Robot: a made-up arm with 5 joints.
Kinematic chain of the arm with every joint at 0, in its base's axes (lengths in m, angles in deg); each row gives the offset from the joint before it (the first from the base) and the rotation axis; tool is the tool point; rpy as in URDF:
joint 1: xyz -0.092 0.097 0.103 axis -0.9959 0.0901 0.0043
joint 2: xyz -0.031 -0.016 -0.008 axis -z
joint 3: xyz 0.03 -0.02 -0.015 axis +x
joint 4: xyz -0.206 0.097 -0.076 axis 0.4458 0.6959 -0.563
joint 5: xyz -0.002 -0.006 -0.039 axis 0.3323 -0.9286 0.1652
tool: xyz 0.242 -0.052 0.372 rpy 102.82 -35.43 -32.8
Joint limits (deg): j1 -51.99..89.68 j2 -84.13..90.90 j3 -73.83..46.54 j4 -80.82..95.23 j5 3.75..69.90
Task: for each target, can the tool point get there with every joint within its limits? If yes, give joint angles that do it. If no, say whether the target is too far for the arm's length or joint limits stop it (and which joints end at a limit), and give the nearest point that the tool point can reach.
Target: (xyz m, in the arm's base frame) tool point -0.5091 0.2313 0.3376
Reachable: yes | joints -25.55 -6.69 -16.75 -66.81 9.98
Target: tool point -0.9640 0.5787 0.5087
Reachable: no: too far | nearest point -0.5441 0.3420 0.3160 | short by 0.519 m
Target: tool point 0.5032 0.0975 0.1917
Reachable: no: joint limits stop it (at a limit: joint 1, joint 2, joint 4, joint 5) | nearest point 0.2401 0.0875 0.1858 | short by 0.263 m
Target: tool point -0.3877 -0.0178 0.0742
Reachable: yes | joints -37.56 66.80 -12.29 73.01 23.04
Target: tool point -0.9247 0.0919 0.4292
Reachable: no: too far | nearest point -0.6124 0.0850 0.3093 | short by 0.335 m
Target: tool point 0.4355 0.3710 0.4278
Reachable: no: joint limits stop it (at a limit: joint 2, joint 5) | nearest point 0.2237 0.3283 0.3658 | short by 0.225 m
